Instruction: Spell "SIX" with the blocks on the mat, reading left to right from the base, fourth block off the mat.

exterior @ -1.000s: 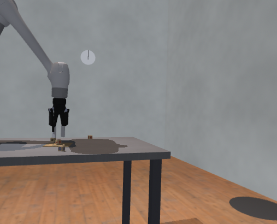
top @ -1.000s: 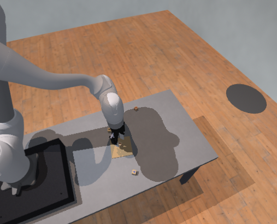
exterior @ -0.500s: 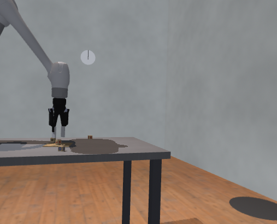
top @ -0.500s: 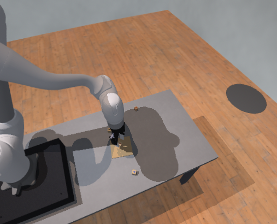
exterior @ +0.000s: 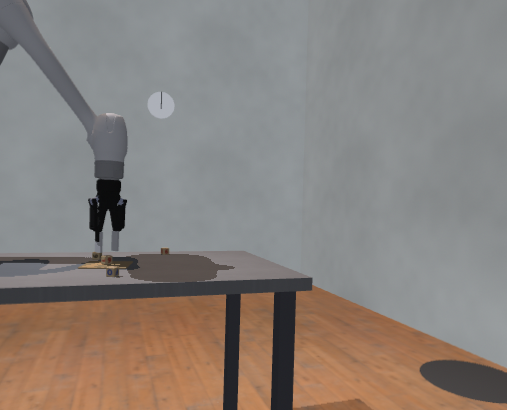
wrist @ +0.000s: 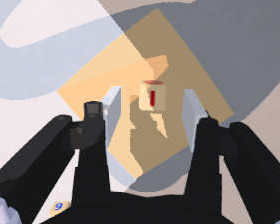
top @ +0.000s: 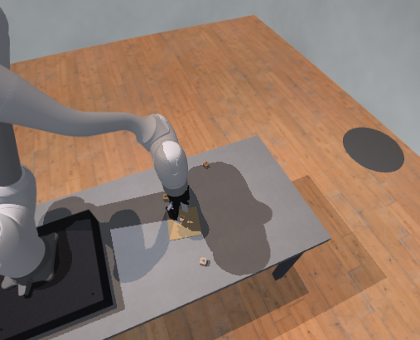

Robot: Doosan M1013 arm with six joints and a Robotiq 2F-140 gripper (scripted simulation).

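My hand is 7 cm above the tan mat and 1 cm to the left of it. The rest, counted from my hand: block (13 cm to the left, 6 cm below, 6 cm behind).
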